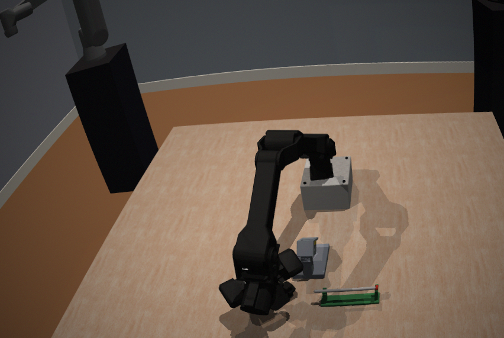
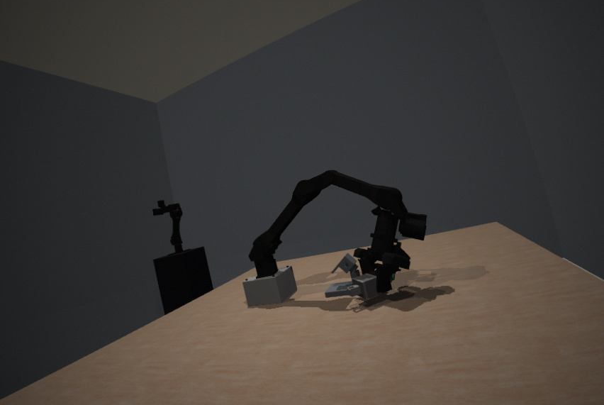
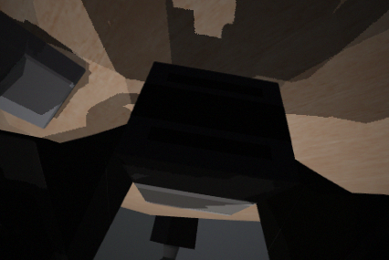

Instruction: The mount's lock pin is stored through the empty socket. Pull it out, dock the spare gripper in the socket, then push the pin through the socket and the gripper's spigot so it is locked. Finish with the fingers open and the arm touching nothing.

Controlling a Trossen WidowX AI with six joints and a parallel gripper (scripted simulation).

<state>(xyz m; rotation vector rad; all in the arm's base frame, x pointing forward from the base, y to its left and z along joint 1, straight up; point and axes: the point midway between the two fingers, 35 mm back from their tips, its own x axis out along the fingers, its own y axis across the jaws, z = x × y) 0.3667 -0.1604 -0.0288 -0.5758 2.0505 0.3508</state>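
Now: gripper tip 120 mm to the right of the grey mount, 70 mm past it and 20 mm below it. Also, from my gripper tip: spare gripper: 20 mm above, 10 mm to the right, 10 mm behind; then green cradle: 220 mm to the left, 60 mm ahead, 10 mm below.
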